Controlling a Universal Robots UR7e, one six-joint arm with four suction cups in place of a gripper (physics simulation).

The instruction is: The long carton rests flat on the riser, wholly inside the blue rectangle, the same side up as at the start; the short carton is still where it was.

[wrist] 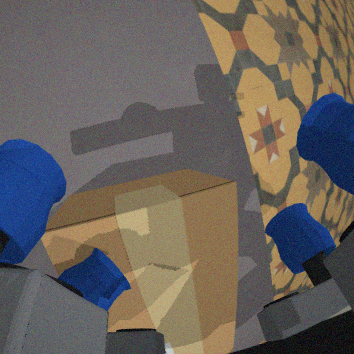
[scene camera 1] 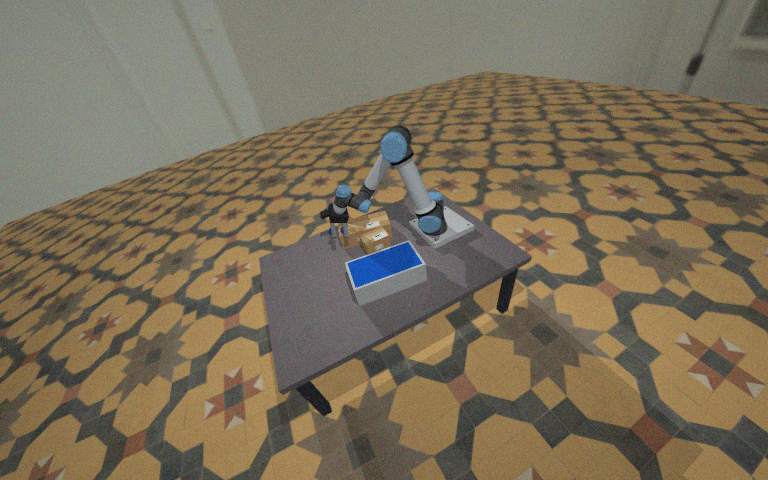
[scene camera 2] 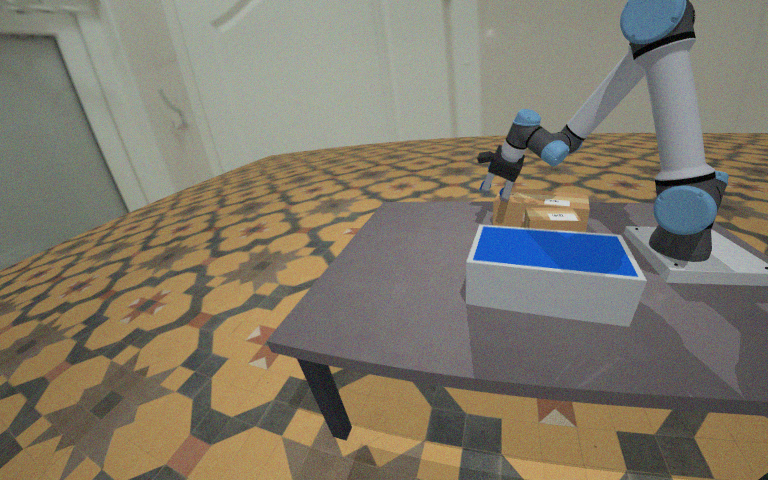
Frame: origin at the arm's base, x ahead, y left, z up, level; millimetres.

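Where they show: hand, its tool point: point(wrist: 190, 207) point(scene camera 1: 335, 223) point(scene camera 2: 497, 182); arm's base, origin of its link: point(scene camera 2: 677, 248).
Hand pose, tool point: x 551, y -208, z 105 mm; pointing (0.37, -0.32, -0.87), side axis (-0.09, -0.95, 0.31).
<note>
Things, the pixels of their top centre, and the offset from my tool point. Level surfaces: height alone.
- long carton, centre of its top: point(wrist: 179, 330) point(scene camera 2: 541, 197) point(scene camera 1: 363, 223) 37 mm down, 161 mm back, 32 mm left
- short carton, centre of its top: point(scene camera 2: 551, 213) point(scene camera 1: 373, 235) 37 mm down, 189 mm back, 182 mm left
- grey riser, centre of its top: point(scene camera 2: 549, 247) point(scene camera 1: 383, 263) 19 mm down, 171 mm back, 439 mm left
- blue rectangle, centre of its top: point(scene camera 2: 549, 247) point(scene camera 1: 383, 263) 19 mm down, 171 mm back, 439 mm left
- grey table, height of its surface: 139 mm down
The long carton point(scene camera 1: 381, 217) point(scene camera 2: 512, 210) point(wrist: 215, 250), brown with pale tape, stands on the table behind the short carton point(scene camera 1: 372, 244) point(scene camera 2: 543, 220). A white label shows on top of each. The grey riser point(scene camera 1: 393, 284) point(scene camera 2: 549, 297) stands in front of both, with the blue rectangle point(scene camera 1: 385, 264) point(scene camera 2: 543, 249) on its top and no carton on it. My gripper point(scene camera 1: 339, 240) point(scene camera 2: 494, 190) point(wrist: 187, 215) is open, tilted, low at the long carton's left end. In the wrist view two blue cups are on the carton's side and two are out past it. Contact cannot be told.
The grey table point(scene camera 1: 311, 305) point(scene camera 2: 390, 294) bears everything. Its far edge runs close behind the long carton, with tiled floor beyond. The arm's pale base plate point(scene camera 1: 461, 226) point(scene camera 2: 736, 266) is to the right of the cartons.
</note>
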